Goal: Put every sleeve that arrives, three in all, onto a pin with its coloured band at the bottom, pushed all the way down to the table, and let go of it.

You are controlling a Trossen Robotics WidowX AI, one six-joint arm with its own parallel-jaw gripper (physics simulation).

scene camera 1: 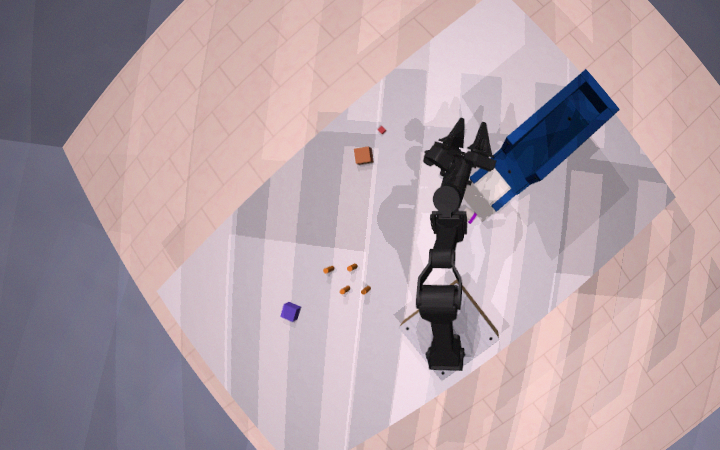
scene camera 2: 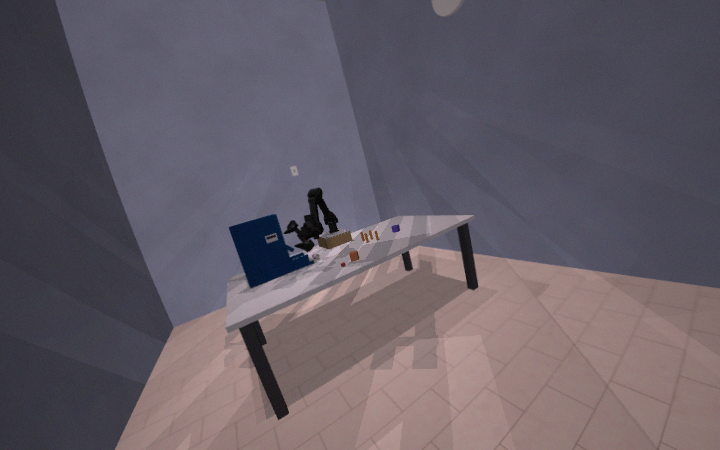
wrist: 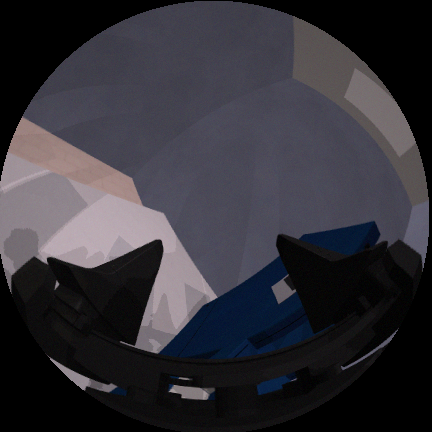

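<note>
Several orange pins [scene camera 1: 344, 289] [scene camera 2: 370, 235] stand bare on the table, left of the arm in scene view 1. A magenta strip [scene camera 1: 472, 218], apparently a sleeve's coloured band, shows beside the arm at the lower end of the blue chute; scene view 2 shows a small pale piece [scene camera 2: 315, 256] there. The arm partly hides this spot, and the sleeve's full shape and lie cannot be told. My gripper [scene camera 1: 472, 121] [scene camera 2: 290, 238] [wrist: 220, 243] is wide open and empty, above the table beside the blue chute. No sleeve shows between the fingers in the wrist view.
The blue chute [scene camera 1: 563, 161] [scene camera 2: 254, 254] [wrist: 225, 315] stands tall beside the gripper. An orange-brown cube [scene camera 1: 363, 155] [scene camera 2: 354, 256] and a small red cube [scene camera 1: 381, 129] [scene camera 2: 343, 264] lie across from it. A purple cube [scene camera 1: 290, 311] [scene camera 2: 395, 228] lies beyond the pins.
</note>
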